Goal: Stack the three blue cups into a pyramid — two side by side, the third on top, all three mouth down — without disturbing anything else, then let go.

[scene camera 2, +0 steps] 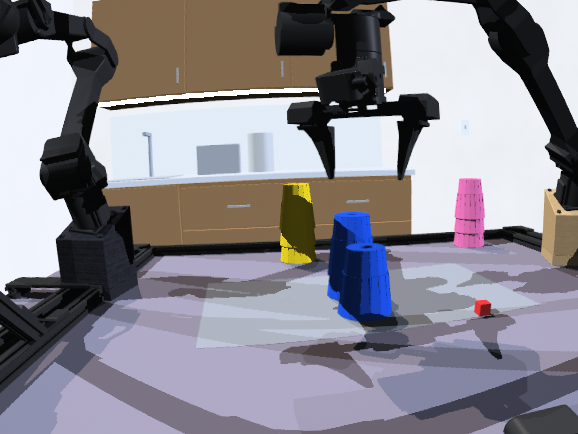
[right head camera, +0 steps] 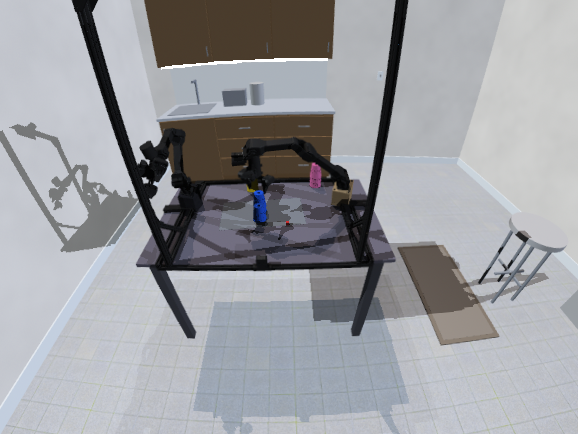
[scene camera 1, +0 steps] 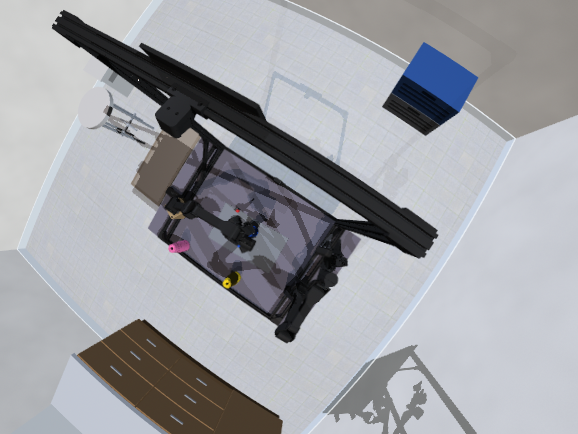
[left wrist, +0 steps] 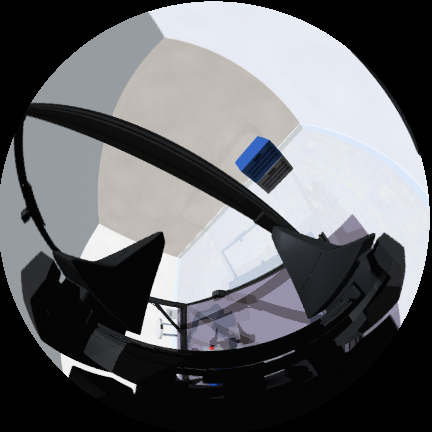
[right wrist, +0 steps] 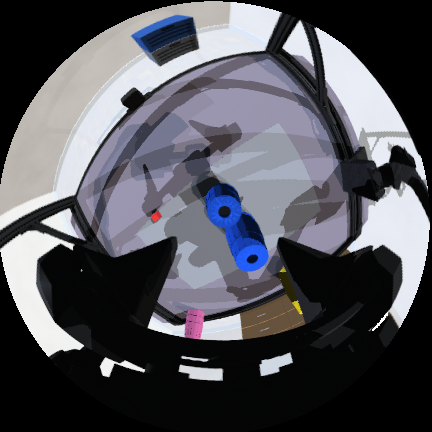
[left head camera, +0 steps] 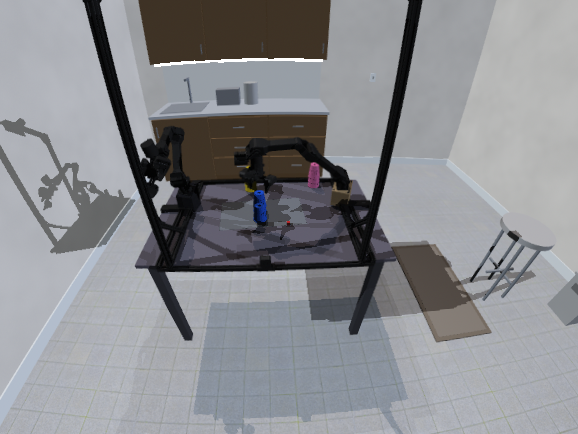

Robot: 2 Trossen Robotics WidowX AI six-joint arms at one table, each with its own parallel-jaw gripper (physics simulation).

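Where they show: left gripper, fingertip midpoint: (right head camera: 153, 190) (scene camera 1: 336, 236) (left wrist: 219, 234) (left head camera: 155, 189); right gripper, fingertip midpoint: (scene camera 2: 365, 179) (right head camera: 257, 191) (right wrist: 228, 242) (left head camera: 258, 191); left arm's base, link origin: (scene camera 2: 92, 222) (right head camera: 187, 190) (scene camera 1: 295, 292) (right wrist: 376, 179) (left head camera: 186, 189); right arm's base, link origin: (scene camera 2: 573, 201) (right head camera: 343, 185) (scene camera 1: 174, 208) (left head camera: 342, 185).
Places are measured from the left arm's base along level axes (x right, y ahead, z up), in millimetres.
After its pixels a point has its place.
Blue cups stand mouth down in two columns close together. The front column (scene camera 2: 366, 295) @(x 10, y 439, z -84 mm) (right wrist: 223, 194) @(x 3, y 430, z -34 mm) (left head camera: 260, 214) @(x 4, y 448, z -67 mm) is shorter. The back column (scene camera 2: 350, 227) @(x -64, y 408, z -13 mm) (right wrist: 245, 235) @(x -63, y 408, z -23 mm) (left head camera: 259, 195) @(x -69, y 416, z -1 mm) rises taller behind it and is partly hidden. Both have stepped sides; how many cups each holds, and whether they touch, I cannot tell. My right gripper (scene camera 2: 365, 175) @(x -22, y 434, z 55 mm) (right wrist: 228, 242) @(x -22, y 434, z 55 mm) is open and empty, fingers pointing down, above the blue columns and apart from them. My left gripper (left wrist: 219, 234) @(x 358, y 160, z 237 mm) is open and empty, raised over the left side of the table, far from the cups.
A yellow cup stack (scene camera 2: 297, 220) @(x -256, y 275, z -33 mm) (scene camera 1: 231, 280) @(x -261, y 266, z 17 mm) stands at the back, left of the blue cups in scene camera 2. A pink stack (scene camera 2: 470, 212) @(x -424, y 624, z -38 mm) (right wrist: 194, 322) @(x -425, y 612, z -50 mm) stands at the back right. A small red cube (scene camera 2: 482, 307) @(x -13, y 589, z -106 mm) (right wrist: 156, 216) @(x -22, y 586, z -102 mm) lies to the right on the table.
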